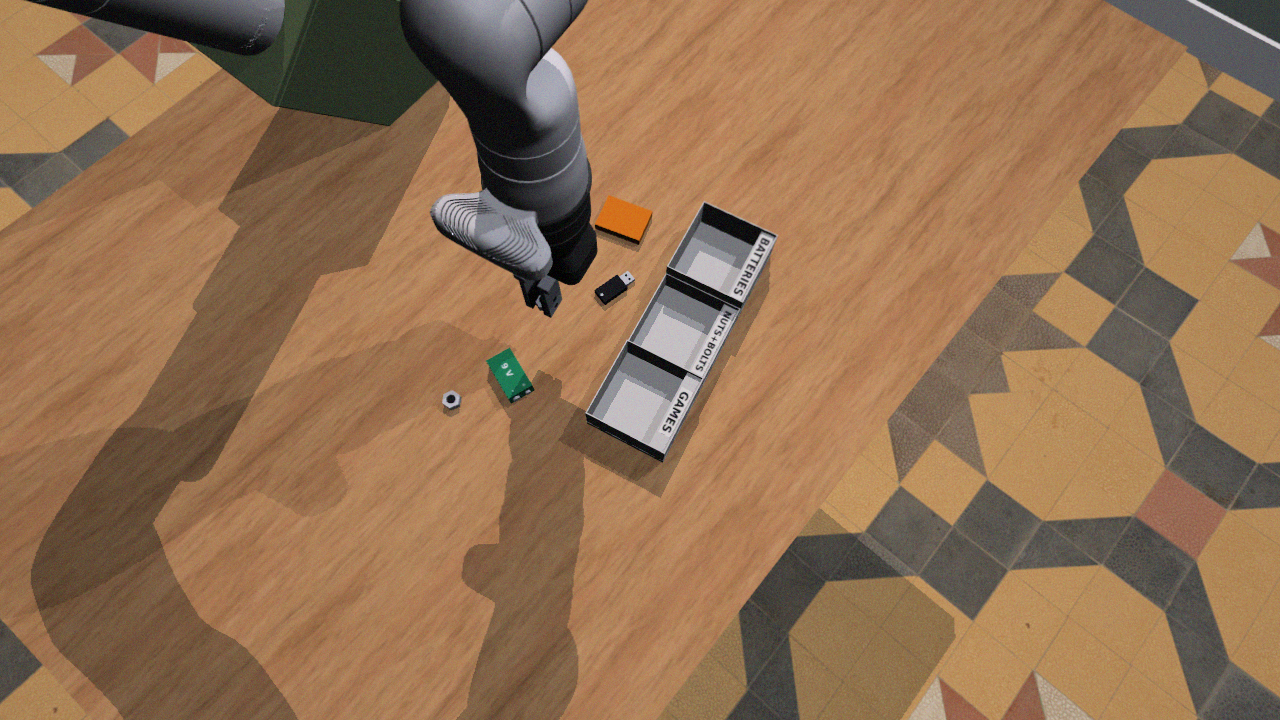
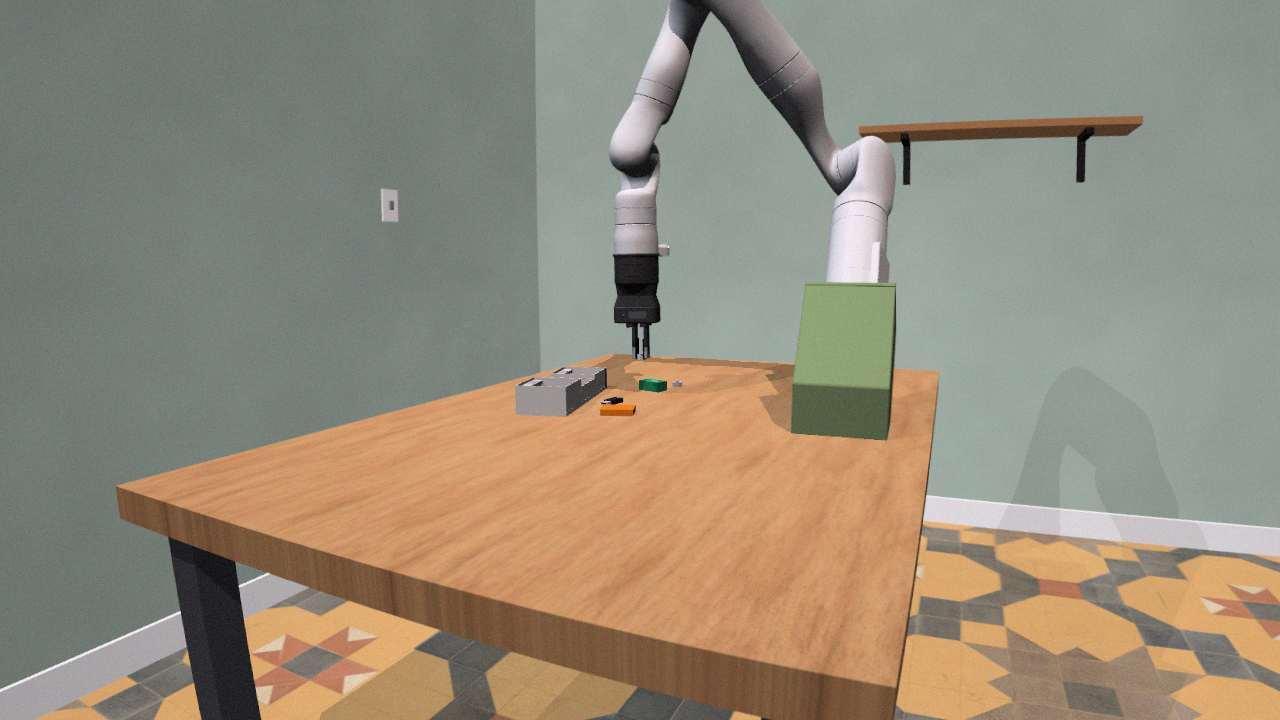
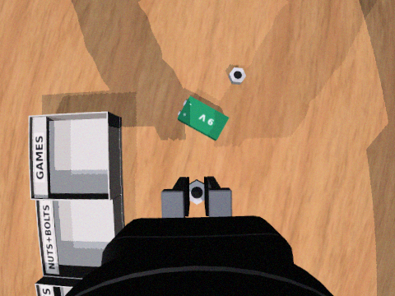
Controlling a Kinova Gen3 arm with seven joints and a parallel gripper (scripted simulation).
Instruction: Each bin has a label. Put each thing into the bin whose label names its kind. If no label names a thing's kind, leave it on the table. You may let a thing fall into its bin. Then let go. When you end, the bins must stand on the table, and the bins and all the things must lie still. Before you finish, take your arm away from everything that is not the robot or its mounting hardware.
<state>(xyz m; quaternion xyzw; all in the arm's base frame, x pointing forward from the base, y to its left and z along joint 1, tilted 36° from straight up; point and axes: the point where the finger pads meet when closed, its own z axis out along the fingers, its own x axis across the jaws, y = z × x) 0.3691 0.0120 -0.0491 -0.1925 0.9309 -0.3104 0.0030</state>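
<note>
My gripper is now 10 cm to the right of the bin row, 9 cm short of it and 6 cm above it. The rest, counted from my hand: black USB stick 8 cm to the left, 8 cm below, 1 cm ahead; then flat orange box 14 cm to the left, 8 cm below, 5 cm behind; then green 9 v battery 8 cm below, 7 cm to the right, 3 cm ahead.
</note>
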